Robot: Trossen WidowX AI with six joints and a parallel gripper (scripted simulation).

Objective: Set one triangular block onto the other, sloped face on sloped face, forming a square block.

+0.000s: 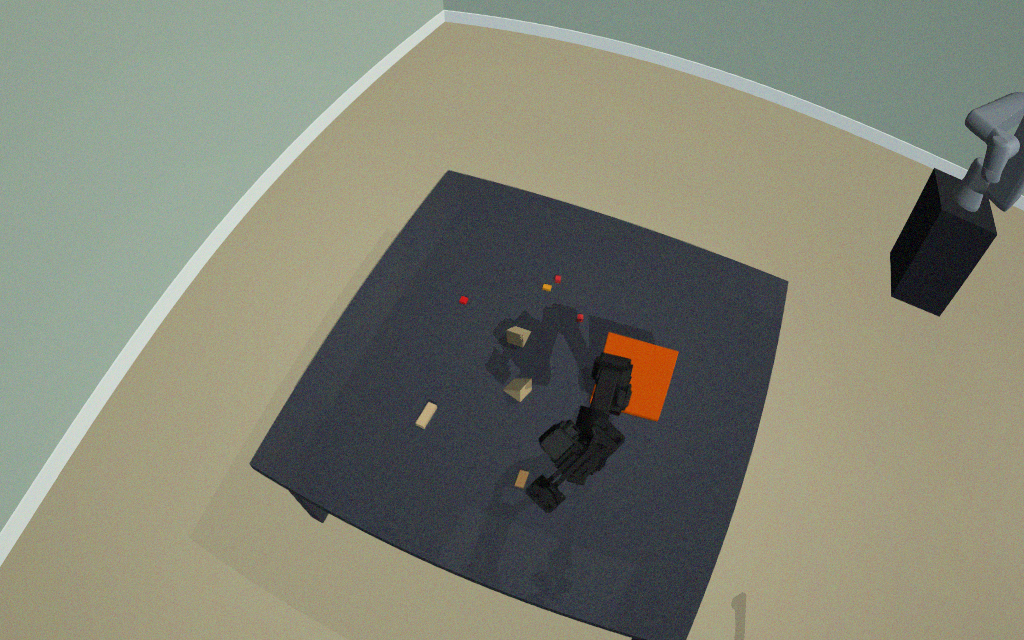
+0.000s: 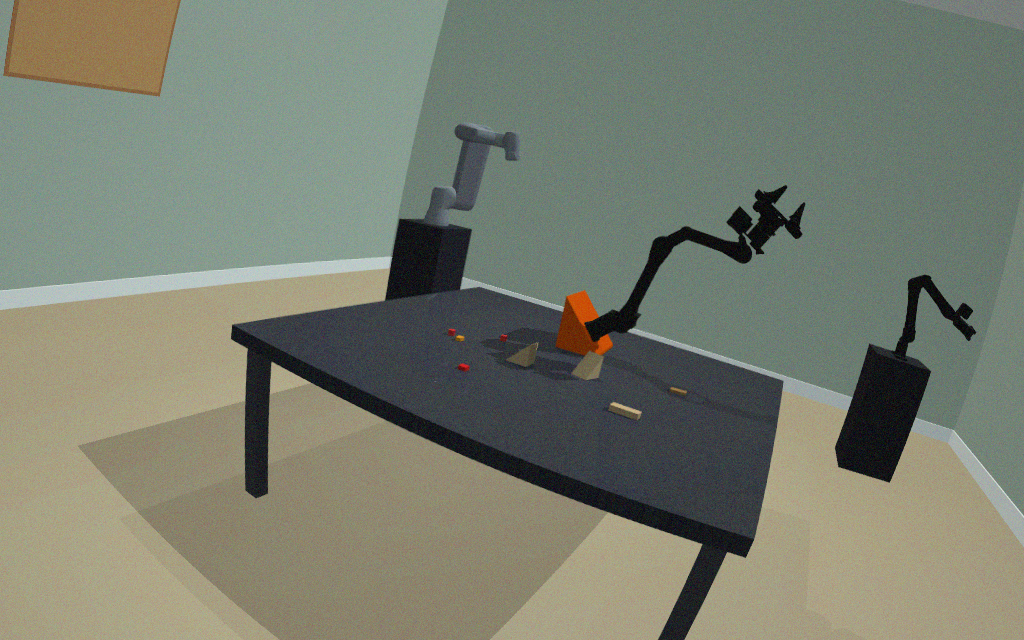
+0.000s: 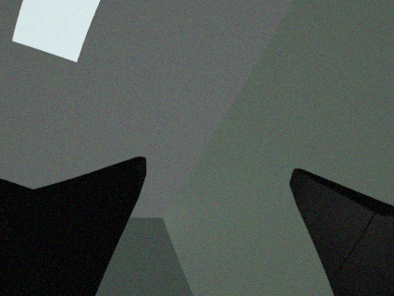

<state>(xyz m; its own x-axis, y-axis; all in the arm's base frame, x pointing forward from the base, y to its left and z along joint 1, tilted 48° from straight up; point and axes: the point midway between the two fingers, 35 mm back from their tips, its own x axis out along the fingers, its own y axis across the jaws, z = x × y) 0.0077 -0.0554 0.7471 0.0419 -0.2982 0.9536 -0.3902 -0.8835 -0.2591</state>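
Now: gripper tip 62 cm above the tan triangular block, 60 cm to the left of it and 35 cm short of it. Round my gripper tip: orange piece 81 cm to the right, 63 cm below, 34 cm ahead.
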